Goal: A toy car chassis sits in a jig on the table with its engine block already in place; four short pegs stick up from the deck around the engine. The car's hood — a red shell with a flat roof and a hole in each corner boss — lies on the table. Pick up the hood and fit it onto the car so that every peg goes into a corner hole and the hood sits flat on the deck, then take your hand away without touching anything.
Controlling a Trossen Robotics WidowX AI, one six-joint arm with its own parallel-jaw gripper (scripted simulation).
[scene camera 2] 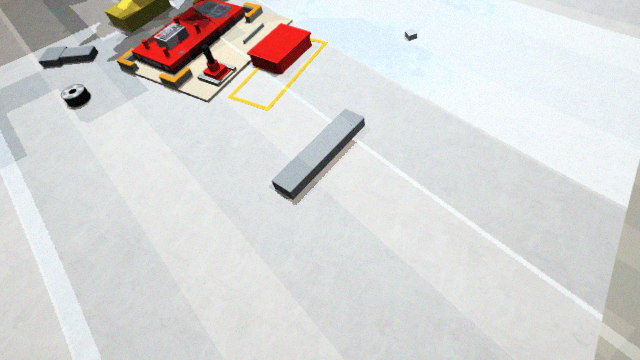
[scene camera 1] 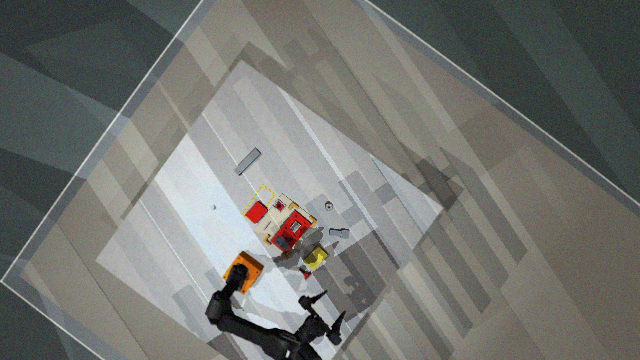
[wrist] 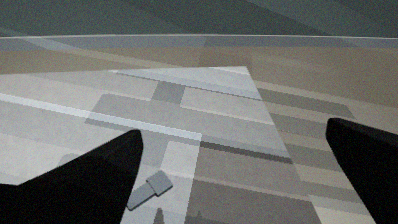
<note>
My gripper is open and holds nothing. I also see a red hood and a long grey bar.
My gripper is seen too in the wrist view.
</note>
